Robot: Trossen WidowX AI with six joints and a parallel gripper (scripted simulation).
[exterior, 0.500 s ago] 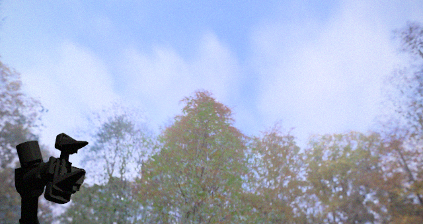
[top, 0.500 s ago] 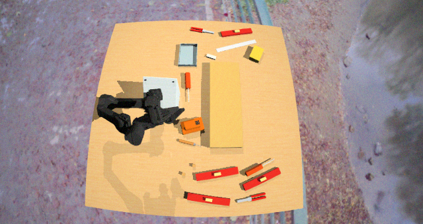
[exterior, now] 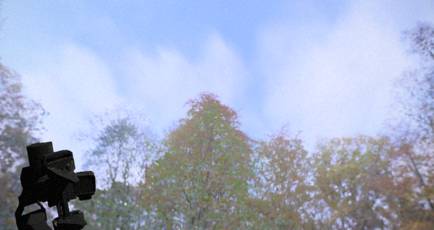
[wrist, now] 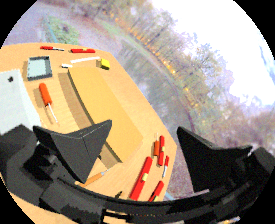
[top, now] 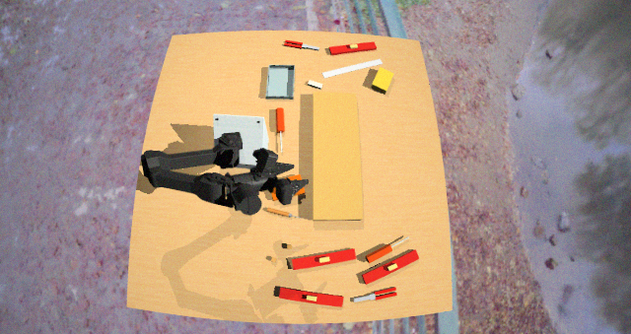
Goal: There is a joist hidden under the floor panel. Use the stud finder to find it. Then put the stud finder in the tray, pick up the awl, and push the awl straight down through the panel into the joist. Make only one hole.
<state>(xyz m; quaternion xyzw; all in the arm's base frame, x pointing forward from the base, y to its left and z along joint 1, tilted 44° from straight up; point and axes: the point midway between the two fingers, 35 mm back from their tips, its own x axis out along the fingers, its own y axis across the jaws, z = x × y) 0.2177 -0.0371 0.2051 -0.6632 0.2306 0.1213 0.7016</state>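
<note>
Now: the orange stud finder 30 mm behind my gripper tip, 20 mm to the left of it and 220 mm below it. The rest, counted from my gripper tip: white cylinder: 80 mm ahead, 470 mm to the left, 260 mm below; then awl: 50 mm behind, 80 mm to the right, 260 mm below; then grey tray: 70 mm behind, 480 mm to the left, 250 mm below.
</note>
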